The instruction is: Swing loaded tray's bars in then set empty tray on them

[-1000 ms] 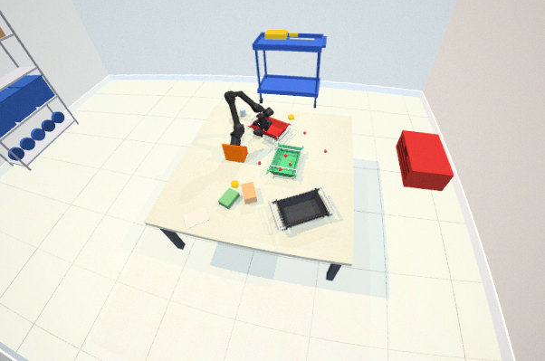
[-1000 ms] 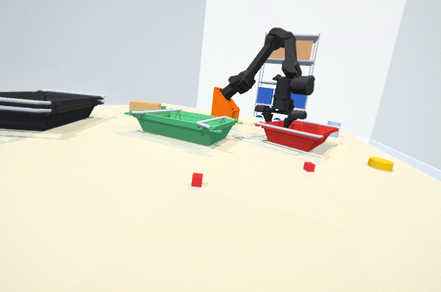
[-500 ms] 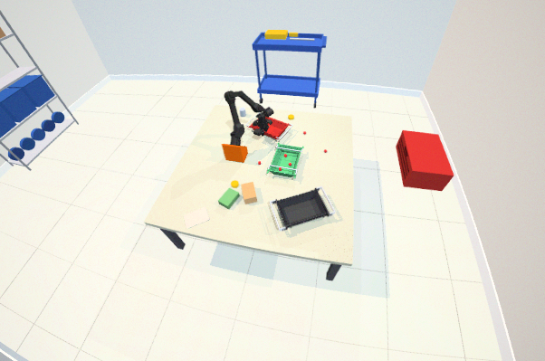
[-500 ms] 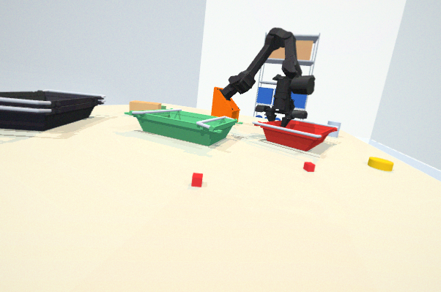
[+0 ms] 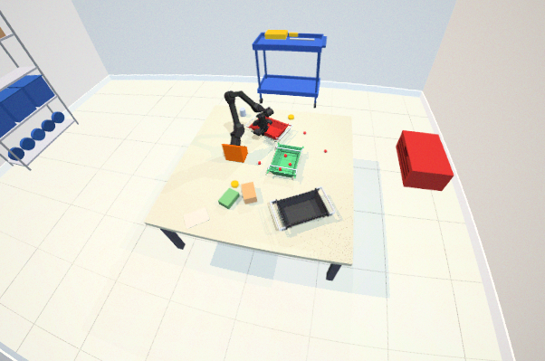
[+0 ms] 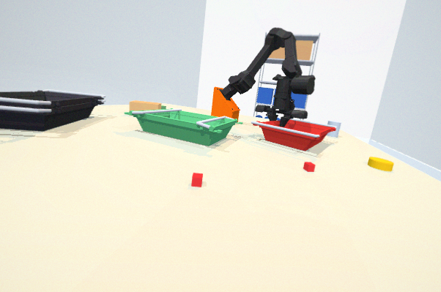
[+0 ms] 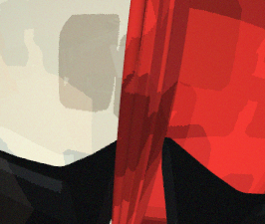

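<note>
Now: gripper tip 2 cm short of the red tray, 7 cm to the right of it and 3 cm below it. The rest, counted from my gripper tip: peach block: 8 cm ahead, 58 cm to the right, 2 cm above; green block: 4 cm behind, 64 cm to the right, 1 cm above; pale card: 19 cm behind, 82 cm to the right, 1 cm below.
</note>
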